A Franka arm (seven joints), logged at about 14 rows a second.
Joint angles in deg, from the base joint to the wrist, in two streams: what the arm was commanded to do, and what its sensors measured. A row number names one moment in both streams.
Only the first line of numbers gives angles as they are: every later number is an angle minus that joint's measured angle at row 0.
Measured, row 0: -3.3, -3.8, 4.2, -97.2, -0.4, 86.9, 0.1
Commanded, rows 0 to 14: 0.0, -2.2, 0.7, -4.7, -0.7, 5.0, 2.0; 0.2, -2.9, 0.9, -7.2, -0.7, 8.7, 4.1; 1.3, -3.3, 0.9, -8.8, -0.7, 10.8, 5.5; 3.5, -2.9, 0.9, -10.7, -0.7, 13.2, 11.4; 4.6, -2.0, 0.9, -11.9, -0.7, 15.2, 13.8; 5.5, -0.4, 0.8, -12.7, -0.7, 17.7, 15.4; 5.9, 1.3, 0.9, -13.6, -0.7, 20.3, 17.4; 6.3, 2.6, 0.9, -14.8, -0.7, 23.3, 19.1; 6.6, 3.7, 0.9, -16.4, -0.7, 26.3, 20.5; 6.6, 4.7, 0.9, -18.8, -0.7, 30.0, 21.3; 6.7, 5.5, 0.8, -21.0, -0.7, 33.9, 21.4; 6.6, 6.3, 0.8, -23.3, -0.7, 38.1, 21.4; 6.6, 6.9, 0.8, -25.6, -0.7, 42.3, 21.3; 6.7, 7.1, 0.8, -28.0, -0.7, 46.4, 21.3; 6.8, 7.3, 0.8, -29.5, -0.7, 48.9, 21.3
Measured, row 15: 6.9, 8.5, 0.6, -25.2, 0.0, 43.8, 20.1
